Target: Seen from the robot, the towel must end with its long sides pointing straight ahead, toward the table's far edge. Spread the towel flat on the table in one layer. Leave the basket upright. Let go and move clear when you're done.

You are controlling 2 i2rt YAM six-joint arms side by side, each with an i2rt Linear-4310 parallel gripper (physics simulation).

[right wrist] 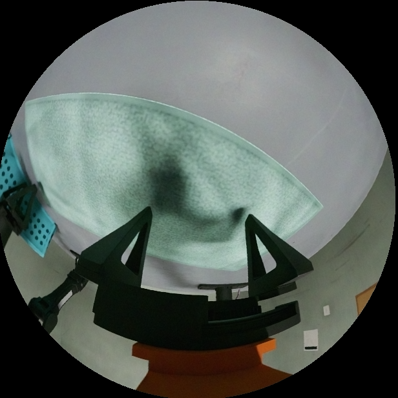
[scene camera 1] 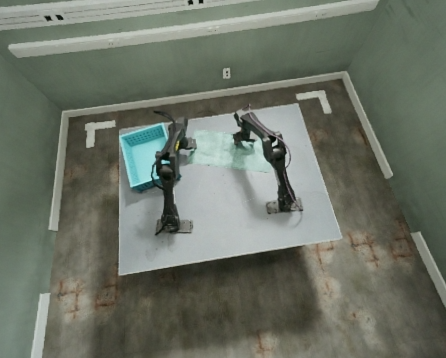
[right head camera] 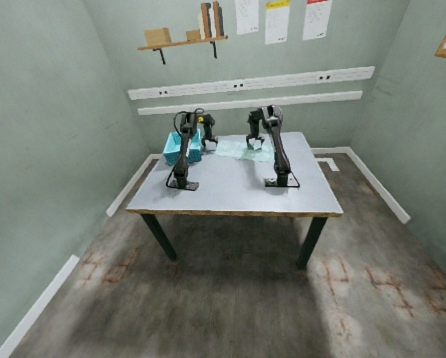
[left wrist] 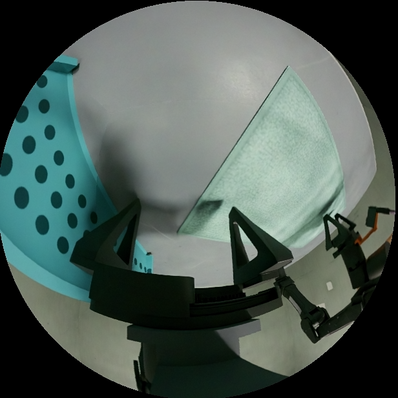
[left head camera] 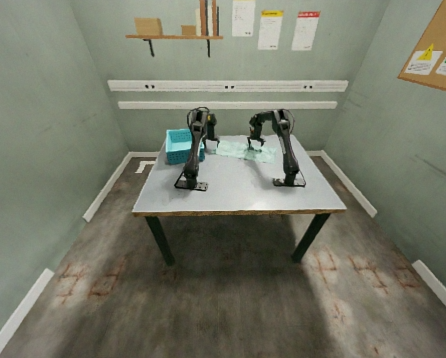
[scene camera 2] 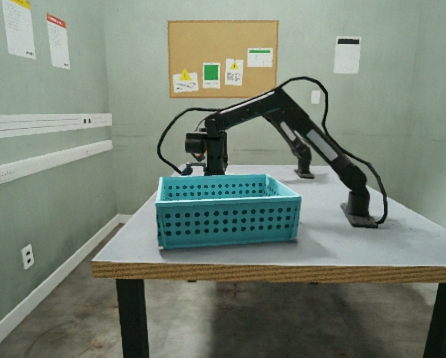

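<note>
The pale green towel (left head camera: 230,148) (right head camera: 230,149) (scene camera 1: 212,150) (left wrist: 295,135) (right wrist: 100,135) lies spread on the table, its long sides running left to right, with slight ripples around the middle. The turquoise basket (left head camera: 177,158) (scene camera 1: 145,157) (scene camera 2: 227,222) (left wrist: 62,115) stands upright left of it. My left gripper (left head camera: 211,144) (right head camera: 210,146) (left wrist: 186,206) is open and empty between the basket and the towel's left end, low over the table; the basket hides its fingers in scene camera 2. My right gripper (left head camera: 256,147) (right head camera: 255,146) (scene camera 1: 245,145) (right wrist: 200,214) is open, low over the towel right of its middle.
The grey table (left head camera: 230,192) (scene camera 1: 220,215) carries both arm bases near its front. The basket's right wall stands close beside my left gripper. The table's far edge lies a short way behind the towel, with the back wall beyond it.
</note>
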